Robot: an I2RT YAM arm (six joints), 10 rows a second.
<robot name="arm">
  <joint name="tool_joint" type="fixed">
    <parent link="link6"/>
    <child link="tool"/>
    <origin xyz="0 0 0" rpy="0 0 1.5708"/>
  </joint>
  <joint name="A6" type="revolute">
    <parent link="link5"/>
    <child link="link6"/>
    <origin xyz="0.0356 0 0.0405" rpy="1.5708 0 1.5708"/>
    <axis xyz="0 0 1"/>
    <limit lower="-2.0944" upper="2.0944"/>
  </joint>
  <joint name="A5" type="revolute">
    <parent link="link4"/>
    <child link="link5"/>
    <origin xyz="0.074 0.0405 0.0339" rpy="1.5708 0 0"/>
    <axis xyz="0 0 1"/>
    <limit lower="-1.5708" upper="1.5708"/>
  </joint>
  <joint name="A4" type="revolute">
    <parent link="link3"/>
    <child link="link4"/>
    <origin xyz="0.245 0.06 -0.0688" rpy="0 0 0"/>
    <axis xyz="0 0 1"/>
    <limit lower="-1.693" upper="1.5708"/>
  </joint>
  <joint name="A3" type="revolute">
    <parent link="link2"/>
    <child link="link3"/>
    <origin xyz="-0.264 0 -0.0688" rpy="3.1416 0 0"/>
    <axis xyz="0 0 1"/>
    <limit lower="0" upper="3.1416"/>
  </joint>
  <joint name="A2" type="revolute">
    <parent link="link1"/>
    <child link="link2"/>
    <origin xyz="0.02 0.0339 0.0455" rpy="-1.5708 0 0"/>
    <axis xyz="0 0 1"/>
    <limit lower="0" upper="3.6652"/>
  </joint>
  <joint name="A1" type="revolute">
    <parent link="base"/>
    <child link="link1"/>
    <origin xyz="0 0 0.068" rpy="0 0 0"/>
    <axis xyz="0 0 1"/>
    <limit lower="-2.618" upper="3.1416"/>
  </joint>
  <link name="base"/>
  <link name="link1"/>
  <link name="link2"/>
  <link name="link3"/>
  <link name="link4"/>
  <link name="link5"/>
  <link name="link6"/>
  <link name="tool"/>
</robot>
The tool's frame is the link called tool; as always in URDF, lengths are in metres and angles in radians.
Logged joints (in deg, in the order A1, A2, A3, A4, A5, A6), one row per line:
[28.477, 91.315, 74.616, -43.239, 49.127, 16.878]
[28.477, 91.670, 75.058, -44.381, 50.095, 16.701]
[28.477, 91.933, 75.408, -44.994, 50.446, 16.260]
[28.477, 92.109, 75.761, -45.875, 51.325, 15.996]
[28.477, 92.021, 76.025, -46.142, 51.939, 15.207]
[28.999, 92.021, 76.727, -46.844, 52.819, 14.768]
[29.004, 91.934, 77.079, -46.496, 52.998, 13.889]
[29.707, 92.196, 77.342, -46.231, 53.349, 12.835]
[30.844, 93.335, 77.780, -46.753, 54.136, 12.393]
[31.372, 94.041, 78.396, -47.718, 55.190, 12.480]
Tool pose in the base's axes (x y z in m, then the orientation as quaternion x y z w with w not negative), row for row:
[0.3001, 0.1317, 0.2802, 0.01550, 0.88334, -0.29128, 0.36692]
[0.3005, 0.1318, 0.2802, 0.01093, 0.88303, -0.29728, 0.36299]
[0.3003, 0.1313, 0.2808, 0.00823, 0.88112, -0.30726, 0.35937]
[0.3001, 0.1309, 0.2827, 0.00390, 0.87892, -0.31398, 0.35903]
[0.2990, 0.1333, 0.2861, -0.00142, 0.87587, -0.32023, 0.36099]
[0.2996, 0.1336, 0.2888, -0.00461, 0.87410, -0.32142, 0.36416]
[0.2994, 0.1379, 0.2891, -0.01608, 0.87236, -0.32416, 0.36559]
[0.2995, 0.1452, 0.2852, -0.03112, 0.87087, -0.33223, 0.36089]
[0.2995, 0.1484, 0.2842, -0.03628, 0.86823, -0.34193, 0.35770]
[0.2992, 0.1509, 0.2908, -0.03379, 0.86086, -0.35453, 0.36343]
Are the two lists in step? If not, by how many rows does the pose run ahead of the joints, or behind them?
The pose runs 1 row ahead of the joints: the pose in row i belongs to the joints in row i + 1.
